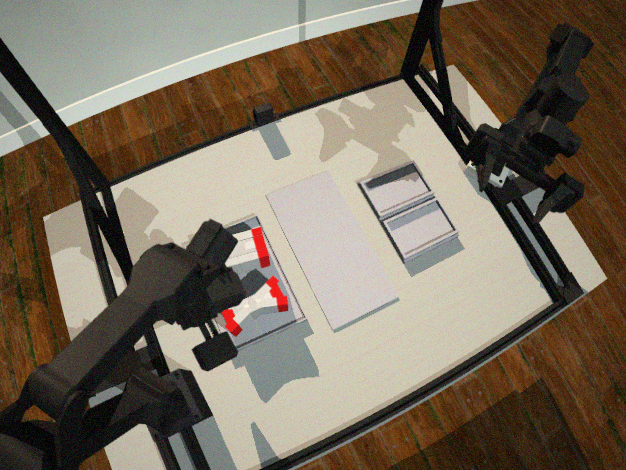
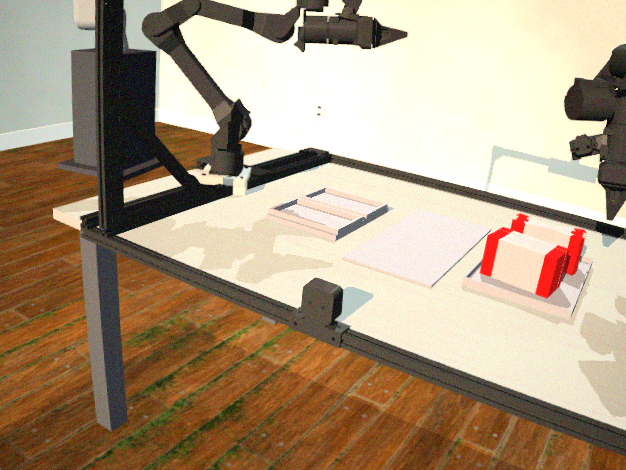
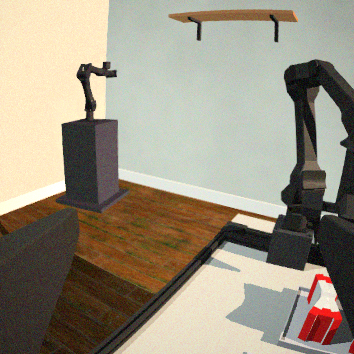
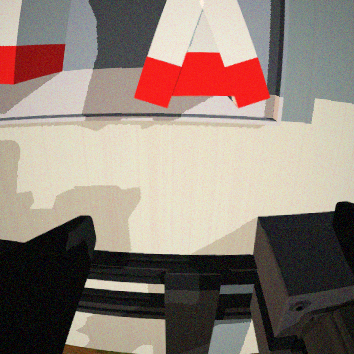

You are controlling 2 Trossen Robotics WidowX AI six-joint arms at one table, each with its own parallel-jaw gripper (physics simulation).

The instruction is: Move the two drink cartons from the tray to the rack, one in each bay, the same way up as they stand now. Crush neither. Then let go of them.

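Frame: origin at the left arm's base, x back, y left, z down, level; centimetres.
Seen in the pictures: left gripper, fingertip midpoint: (image 1: 508,207) (image 2: 404,33) (image 3: 203,225); right gripper, fingertip midpoint: (image 1: 202,322) (image 2: 609,213) (image 4: 218,222); left arm's base, origin of the base link: (image 2: 225,171); right arm's base, origin of the base link: (image 1: 166,405) (image 3: 294,224) (image 4: 332,329).
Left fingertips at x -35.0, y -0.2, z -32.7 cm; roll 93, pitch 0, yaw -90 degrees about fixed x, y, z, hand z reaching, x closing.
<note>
Offsets run from my left fingertips to a thing's top centre. "spot": to the spot under its first point. Level surfaces: height alone.
Two white drink cartons with red bands stand in the grey tray {dx -23.1, dy -33.5, dz +34.7 cm} (image 1: 297,313) (image 2: 488,285) (image 3: 289,324) on the left of the table. The far carton {dx -19.5, dy -37.1, dz +28.9 cm} (image 1: 250,246) (image 2: 518,261) (image 4: 29,63) is box-shaped. The near carton {dx -26.6, dy -27.9, dz +28.9 cm} (image 1: 260,302) (image 3: 321,316) (image 4: 204,71) looks pinched in at its middle. My right gripper (image 1: 215,347) (image 4: 218,222) is open and empty, just off the tray's near left corner and clear of both cartons. The rack {dx +12.0, dy -12.2, dz +34.3 cm} (image 1: 383,219) (image 2: 311,219) has two empty bays. My left gripper (image 1: 488,163) (image 2: 397,34) (image 3: 203,225) is open and empty, high at the table's edge.
A flat pale mat {dz +35.9 cm} (image 1: 332,249) (image 2: 418,244) lies between the tray and the rack. A small dark block {spot: dx +12.7, dy -53.7, dz +31.4 cm} (image 1: 263,113) (image 2: 321,298) is fixed on the table's edge. Black frame posts stand at the table's corners.
</note>
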